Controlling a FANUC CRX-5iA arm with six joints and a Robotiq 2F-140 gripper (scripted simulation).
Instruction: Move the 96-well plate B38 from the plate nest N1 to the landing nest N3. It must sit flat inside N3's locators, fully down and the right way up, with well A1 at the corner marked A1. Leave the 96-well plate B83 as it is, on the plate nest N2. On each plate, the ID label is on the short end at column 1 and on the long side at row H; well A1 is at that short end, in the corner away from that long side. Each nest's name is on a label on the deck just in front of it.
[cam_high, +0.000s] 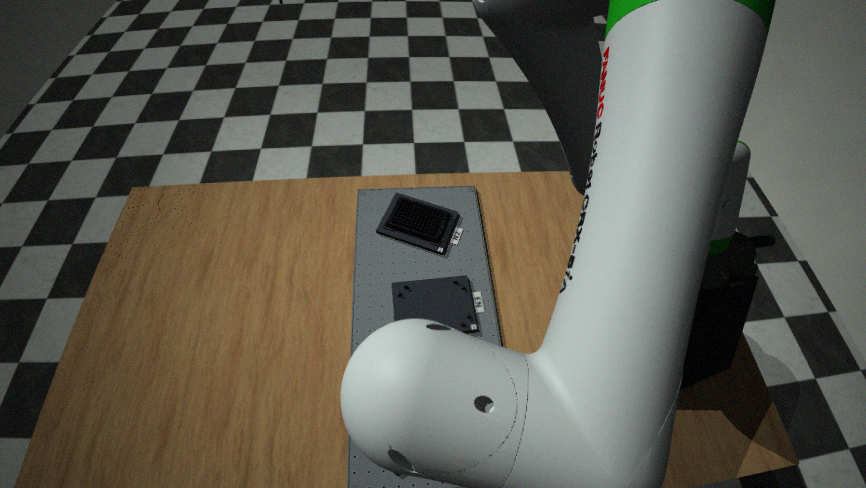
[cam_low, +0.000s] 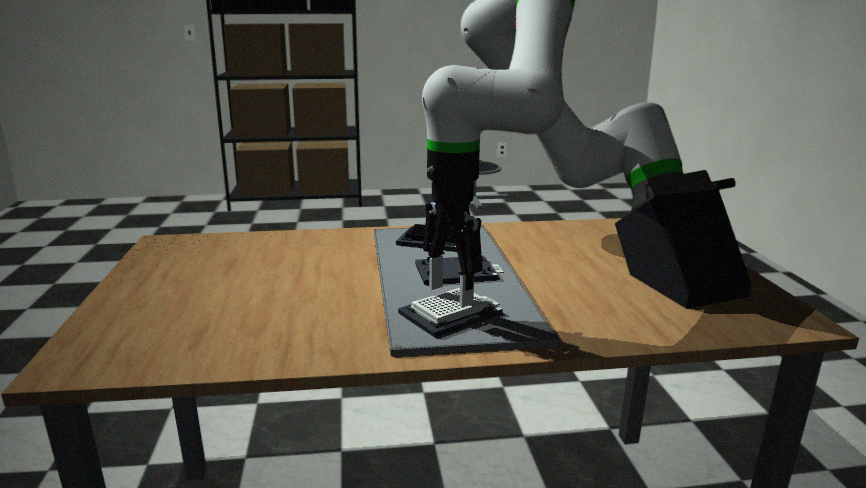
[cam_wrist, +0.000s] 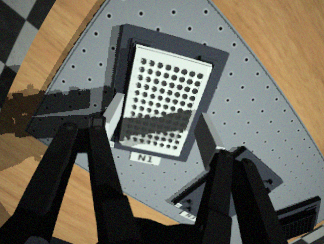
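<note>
My gripper is now 4 cm above the white 96-well plate B38. Also, from my hand: landing nest N3: 5 cm behind, 21 cm to the right, 6 cm below; plate nest N1: 6 cm below; N1 label: 9 cm behind, 5 cm to the right, 6 cm below.
</note>
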